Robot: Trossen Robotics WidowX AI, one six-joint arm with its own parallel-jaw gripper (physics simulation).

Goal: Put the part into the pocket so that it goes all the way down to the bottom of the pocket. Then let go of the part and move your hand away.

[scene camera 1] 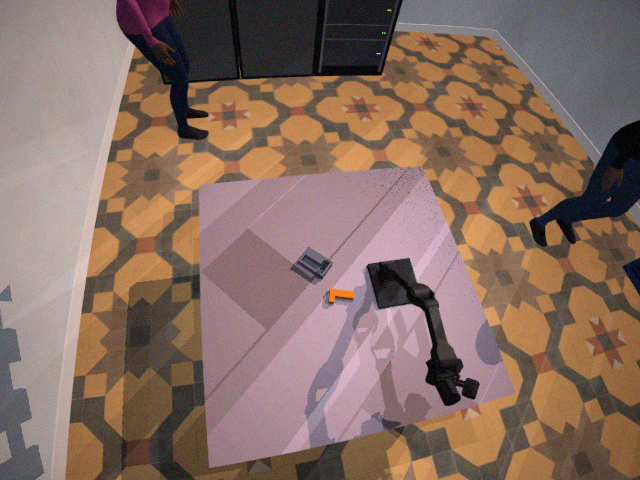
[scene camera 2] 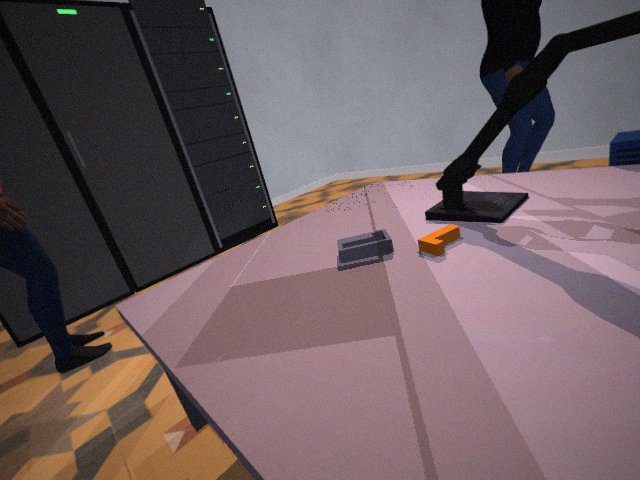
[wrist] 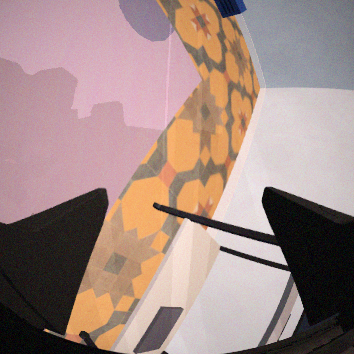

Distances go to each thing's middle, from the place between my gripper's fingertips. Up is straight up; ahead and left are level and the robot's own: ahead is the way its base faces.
Now: hand 23 cm short of the orange part (scene camera 2: 433,243), 54 cm to the left of it and 18 cm above it.
